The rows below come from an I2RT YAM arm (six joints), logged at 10 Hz.
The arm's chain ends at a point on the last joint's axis. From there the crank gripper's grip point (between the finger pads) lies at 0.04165 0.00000 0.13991 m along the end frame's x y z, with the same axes.
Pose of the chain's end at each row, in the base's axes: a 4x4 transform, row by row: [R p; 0 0 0 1], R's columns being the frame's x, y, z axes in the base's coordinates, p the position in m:
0.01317 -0.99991 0.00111 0.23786; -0.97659 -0.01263 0.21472 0.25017; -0.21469 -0.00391 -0.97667 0.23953; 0 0 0 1
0.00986 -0.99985 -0.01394 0.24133; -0.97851 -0.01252 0.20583 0.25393; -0.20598 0.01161 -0.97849 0.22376; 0 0 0 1
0.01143 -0.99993 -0.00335 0.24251; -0.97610 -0.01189 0.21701 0.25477; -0.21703 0.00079 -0.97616 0.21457; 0 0 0 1
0.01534 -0.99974 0.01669 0.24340; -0.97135 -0.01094 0.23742 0.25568; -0.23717 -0.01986 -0.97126 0.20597; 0 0 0 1
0.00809 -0.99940 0.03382 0.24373; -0.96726 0.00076 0.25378 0.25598; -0.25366 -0.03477 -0.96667 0.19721; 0 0 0 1
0.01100 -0.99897 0.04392 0.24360; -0.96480 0.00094 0.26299 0.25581; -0.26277 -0.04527 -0.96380 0.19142; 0 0 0 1
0.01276 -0.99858 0.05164 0.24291; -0.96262 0.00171 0.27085 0.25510; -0.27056 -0.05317 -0.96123 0.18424; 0 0 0 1
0.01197 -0.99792 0.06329 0.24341; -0.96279 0.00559 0.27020 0.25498; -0.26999 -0.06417 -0.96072 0.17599; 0 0 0 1
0.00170 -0.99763 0.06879 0.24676; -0.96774 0.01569 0.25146 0.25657; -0.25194 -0.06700 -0.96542 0.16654; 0 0 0 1
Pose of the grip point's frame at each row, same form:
0.01317 -0.99991 0.00111 0.23856; -0.97659 -0.01263 0.21472 0.23954; -0.21469 -0.00391 -0.97667 0.09394; 0 0 0 1
0.00986 -0.99985 -0.01394 0.23979; -0.97851 -0.01252 0.20583 0.24197; -0.20598 0.01161 -0.97849 0.07828; 0 0 0 1
0.01143 -0.99993 -0.00335 0.24252; -0.97610 -0.01189 0.21701 0.24448; -0.21703 0.00079 -0.97616 0.06896; 0 0 0 1
0.01534 -0.99974 0.01669 0.24637; -0.97135 -0.01094 0.23742 0.24844; -0.23717 -0.01986 -0.97126 0.06020; 0 0 0 1
0.00809 -0.99940 0.03382 0.24880; -0.96726 0.00076 0.25378 0.25120; -0.25366 -0.03477 -0.96667 0.05140; 0 0 0 1
0.01100 -0.99897 0.04392 0.25020; -0.96480 0.00094 0.26299 0.25242; -0.26277 -0.04527 -0.96380 0.04563; 0 0 0 1
0.01276 -0.99858 0.05164 0.25067; -0.96262 0.00171 0.27085 0.25290; -0.27056 -0.05317 -0.96123 0.03849; 0 0 0 1
0.01197 -0.99792 0.06329 0.25276; -0.96279 0.00559 0.27020 0.25268; -0.26999 -0.06417 -0.96072 0.03033; 0 0 0 1
0.00170 -0.99763 0.06879 0.25646; -0.96774 0.01569 0.25146 0.25145; -0.25194 -0.06700 -0.96542 0.02097; 0 0 0 1

